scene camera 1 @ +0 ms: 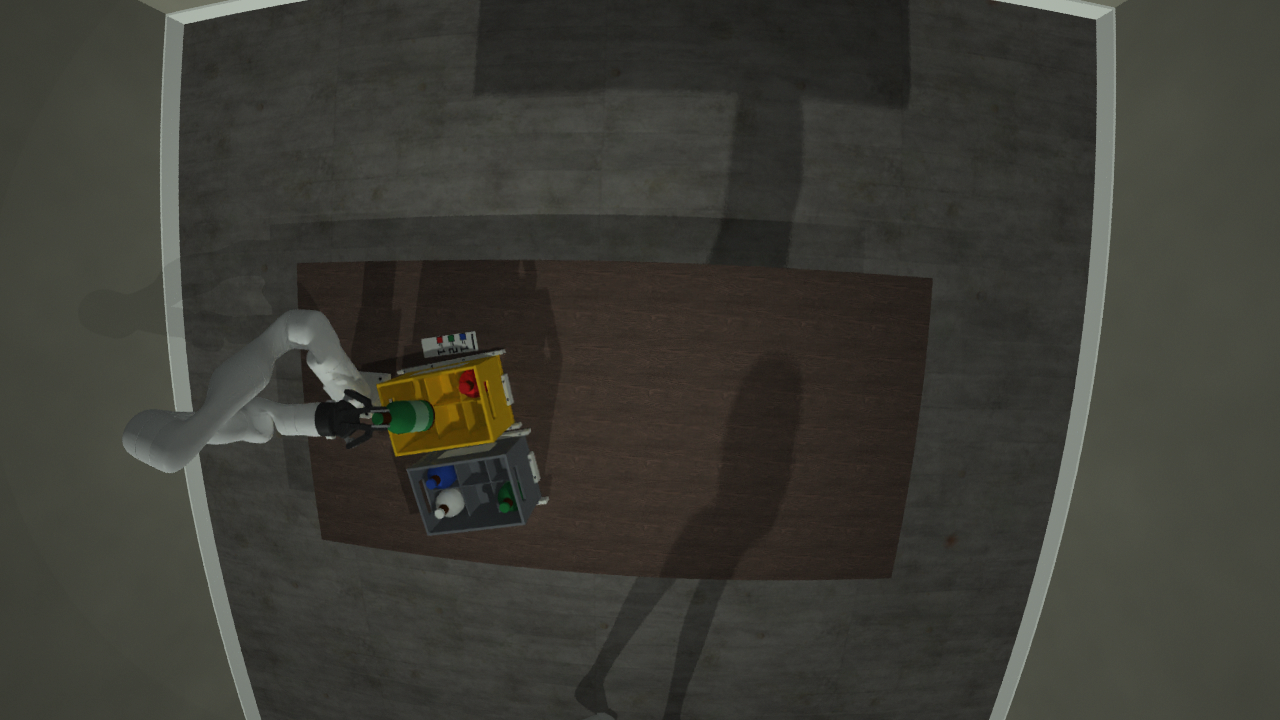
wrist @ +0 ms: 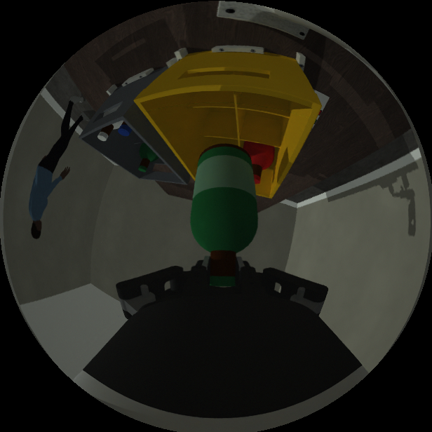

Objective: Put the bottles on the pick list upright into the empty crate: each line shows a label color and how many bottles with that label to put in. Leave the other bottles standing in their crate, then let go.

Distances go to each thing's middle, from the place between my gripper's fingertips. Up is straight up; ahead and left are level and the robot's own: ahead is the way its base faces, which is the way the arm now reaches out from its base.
Now: hand 120 mm short of the red bottle [wrist: 262, 155], 20 mm to the right of it and 230 mm above it. Also, from my hand: white bottle [scene camera 1: 449, 503] (10 mm behind, 300 mm to the right, 230 mm below); pick list [scene camera 1: 463, 342] (30 mm ahead, 120 mm to the left, 320 mm below).
